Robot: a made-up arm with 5 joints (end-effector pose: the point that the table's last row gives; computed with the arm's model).
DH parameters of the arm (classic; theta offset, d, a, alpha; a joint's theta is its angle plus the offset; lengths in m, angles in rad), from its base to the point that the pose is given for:
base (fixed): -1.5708 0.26 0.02 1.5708
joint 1: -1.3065 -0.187 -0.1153 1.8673
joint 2: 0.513 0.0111 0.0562 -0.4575
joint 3: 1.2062 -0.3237 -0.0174 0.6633
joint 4: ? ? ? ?
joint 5: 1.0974 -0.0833 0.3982 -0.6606
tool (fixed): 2.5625 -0.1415 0 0
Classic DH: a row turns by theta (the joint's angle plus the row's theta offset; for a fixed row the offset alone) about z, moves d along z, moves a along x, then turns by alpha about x.
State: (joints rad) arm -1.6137 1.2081 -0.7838 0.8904 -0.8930
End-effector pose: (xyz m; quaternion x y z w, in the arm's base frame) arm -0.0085 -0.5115 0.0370 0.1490 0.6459 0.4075 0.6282
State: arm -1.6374 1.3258 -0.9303 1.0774 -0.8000
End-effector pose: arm 0.0767 -0.5156 0.0083 0.1340 0.6897 0.4837 0.5219
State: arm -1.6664 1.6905 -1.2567 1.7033 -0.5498
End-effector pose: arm 0.2975 -0.3746 -0.1598 0.0346 0.7365 0.6679 0.1010
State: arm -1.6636 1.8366 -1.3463 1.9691 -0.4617
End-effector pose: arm 0.3164 -0.2637 -0.2363 0.0209 -0.7119 -0.6958 0.0935
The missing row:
joint 4: 0.3144 0.0169 0.0224 -0.6723
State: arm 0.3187 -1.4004 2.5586 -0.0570 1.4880
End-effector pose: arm 0.5087 -0.5085 0.6203 -0.1445 -0.9539 -0.0018 0.2629
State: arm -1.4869 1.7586 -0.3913 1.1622 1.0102
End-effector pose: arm -0.0388 0.0531 -0.3349 0.0457 -0.3574 -0.7022 0.6141
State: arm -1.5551 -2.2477 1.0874 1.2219 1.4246
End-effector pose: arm 0.0847 -0.7160 -0.1567 0.4000 0.6416 0.5833 0.2969
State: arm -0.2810 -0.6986 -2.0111 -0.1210 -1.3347
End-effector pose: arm 0.6806 -0.4065 0.2226 0.2489 -0.8391 -0.4577 0.1564
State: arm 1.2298 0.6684 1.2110 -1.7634 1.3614
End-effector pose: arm 0.4956 -0.2125 0.6246 -0.2984 0.8968 0.3232 0.0482
